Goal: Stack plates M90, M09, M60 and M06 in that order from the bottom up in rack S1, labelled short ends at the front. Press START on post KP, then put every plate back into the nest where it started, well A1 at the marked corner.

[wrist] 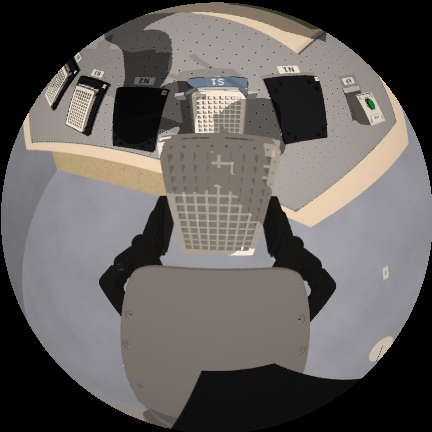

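My gripper (217,206) is shut on a pale gridded plate (215,225), one black finger on each long side. The plate is held up in front of rack S1, with floor showing around its near part; its name cannot be read. Rack S1 (218,82) has a blue back edge and holds a pale plate (218,114); how many are stacked there is hidden. Black nests N1 (300,112) and N2 (140,120) hold no plate. Plates stand in nest N3 (103,92), which shows its plate (81,107), and in the far-left nest, whose plate (56,87) is partly visible.
Post KP (357,107) stands at the right with a green START button (370,104). The pegboard table (320,170) has a pale wooden rim (312,215) at its near edge. N2 and N1 flank the rack closely, left and right.
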